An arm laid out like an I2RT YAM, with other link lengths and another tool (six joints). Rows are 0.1 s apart.
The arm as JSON. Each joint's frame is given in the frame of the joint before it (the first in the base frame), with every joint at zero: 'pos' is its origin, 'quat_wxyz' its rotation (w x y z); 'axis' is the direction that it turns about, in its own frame. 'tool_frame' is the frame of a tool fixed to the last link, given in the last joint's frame.
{
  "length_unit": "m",
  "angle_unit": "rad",
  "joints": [
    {
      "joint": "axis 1",
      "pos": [
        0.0,
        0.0,
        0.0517
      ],
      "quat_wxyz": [
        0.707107,
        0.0,
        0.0,
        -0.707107
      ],
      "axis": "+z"
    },
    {
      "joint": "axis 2",
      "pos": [
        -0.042,
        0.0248,
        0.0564
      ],
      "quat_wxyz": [
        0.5,
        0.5,
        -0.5,
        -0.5
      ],
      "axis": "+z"
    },
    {
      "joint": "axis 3",
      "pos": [
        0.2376,
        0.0,
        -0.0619
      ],
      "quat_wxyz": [
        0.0,
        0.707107,
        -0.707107,
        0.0
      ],
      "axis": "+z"
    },
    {
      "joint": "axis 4",
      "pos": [
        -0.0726,
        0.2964,
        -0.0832
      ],
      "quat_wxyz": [
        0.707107,
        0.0,
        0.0,
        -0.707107
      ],
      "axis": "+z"
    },
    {
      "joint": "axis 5",
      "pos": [
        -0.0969,
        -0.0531,
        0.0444
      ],
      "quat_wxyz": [
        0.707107,
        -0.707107,
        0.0,
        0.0
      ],
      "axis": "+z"
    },
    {
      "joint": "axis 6",
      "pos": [
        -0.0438,
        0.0,
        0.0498
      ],
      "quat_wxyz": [
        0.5,
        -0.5,
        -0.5,
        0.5
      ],
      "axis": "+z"
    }
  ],
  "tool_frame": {
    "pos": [
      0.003,
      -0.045,
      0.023
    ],
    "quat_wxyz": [
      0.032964,
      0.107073,
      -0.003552,
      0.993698
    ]
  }
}
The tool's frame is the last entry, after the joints.
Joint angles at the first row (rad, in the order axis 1, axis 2, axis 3, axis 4, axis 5, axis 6):
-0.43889 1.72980 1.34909 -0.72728 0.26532 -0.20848
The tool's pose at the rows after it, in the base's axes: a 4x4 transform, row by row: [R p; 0 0 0 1], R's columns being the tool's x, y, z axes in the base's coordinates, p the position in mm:
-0.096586 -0.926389 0.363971 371.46; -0.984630 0.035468 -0.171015 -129.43; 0.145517 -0.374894 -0.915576 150.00; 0 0 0 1
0.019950 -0.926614 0.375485 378.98; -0.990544 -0.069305 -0.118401 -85.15; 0.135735 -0.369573 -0.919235 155.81; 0 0 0 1
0.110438 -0.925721 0.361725 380.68; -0.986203 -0.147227 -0.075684 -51.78; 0.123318 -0.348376 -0.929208 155.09; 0 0 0 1
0.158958 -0.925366 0.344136 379.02; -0.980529 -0.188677 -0.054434 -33.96; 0.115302 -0.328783 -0.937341 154.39; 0 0 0 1
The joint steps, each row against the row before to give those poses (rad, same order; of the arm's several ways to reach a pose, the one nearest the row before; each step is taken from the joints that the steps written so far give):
0.11368 -0.03394 0.00001 -0.02747 -0.01259 0.00039
0.11291 -0.01793 0.00115 -0.02747 -0.00916 -0.00001
0.08470 -0.00077 -0.00002 -0.02632 -0.00763 -0.00037
0.04540 0.00000 0.00000 -0.02250 -0.00305 0.00000

